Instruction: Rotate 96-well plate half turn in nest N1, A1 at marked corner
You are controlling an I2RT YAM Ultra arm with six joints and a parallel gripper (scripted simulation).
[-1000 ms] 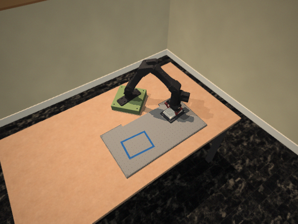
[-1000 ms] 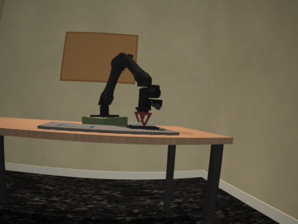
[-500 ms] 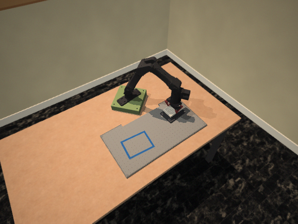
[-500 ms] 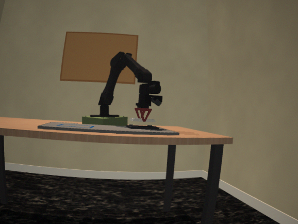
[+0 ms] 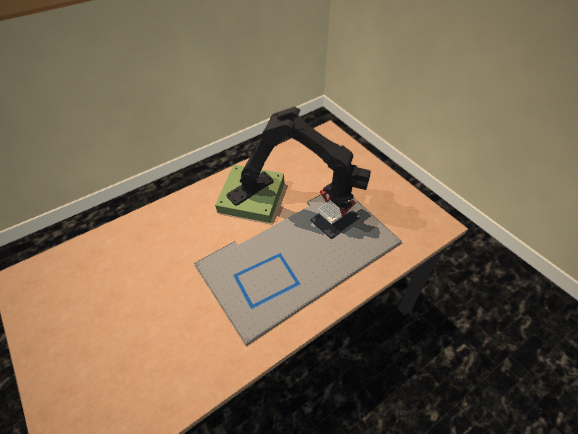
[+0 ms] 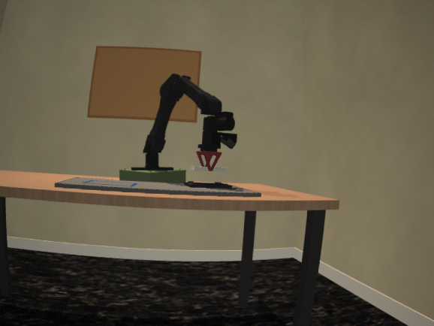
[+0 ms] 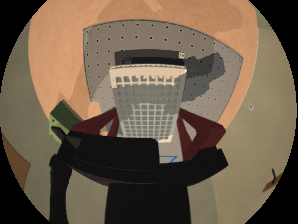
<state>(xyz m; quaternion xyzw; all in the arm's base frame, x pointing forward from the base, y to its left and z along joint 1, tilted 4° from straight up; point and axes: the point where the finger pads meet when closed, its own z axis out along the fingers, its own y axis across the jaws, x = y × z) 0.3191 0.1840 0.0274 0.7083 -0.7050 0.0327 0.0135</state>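
Now: hand 70 mm above the black plate nest N1. The rest, counted from my hand: white 96-well plate right at my hand.
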